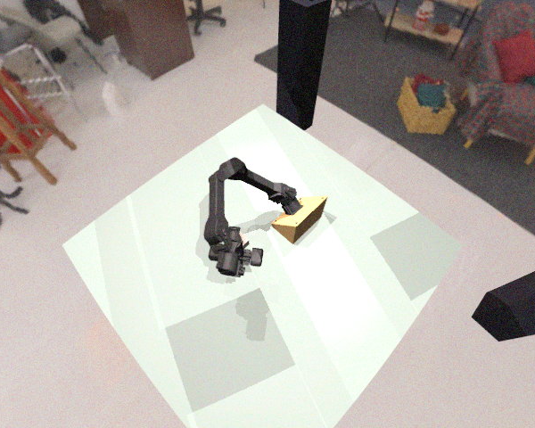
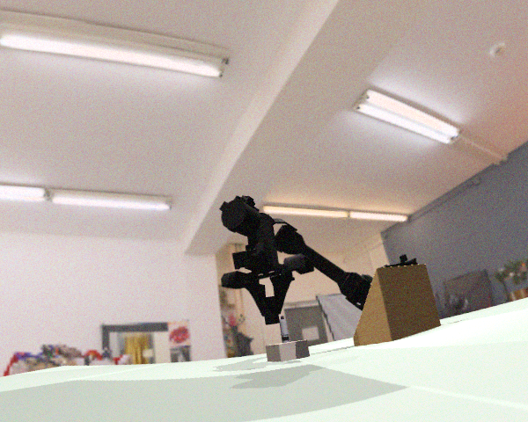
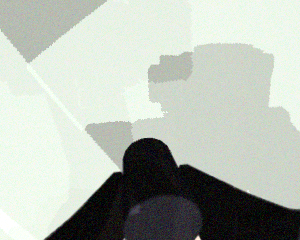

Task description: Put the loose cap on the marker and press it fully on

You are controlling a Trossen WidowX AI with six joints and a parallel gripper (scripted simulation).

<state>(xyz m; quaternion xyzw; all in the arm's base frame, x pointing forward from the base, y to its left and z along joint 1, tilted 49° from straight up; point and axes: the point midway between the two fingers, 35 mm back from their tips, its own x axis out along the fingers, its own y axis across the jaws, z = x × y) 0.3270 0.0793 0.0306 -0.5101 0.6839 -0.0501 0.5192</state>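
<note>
Right now my gripper tip is 100 mm to the left of the holder block, 80 mm above it and 70 mm past it. Round my gripper tip: cap (10 mm above).
</note>
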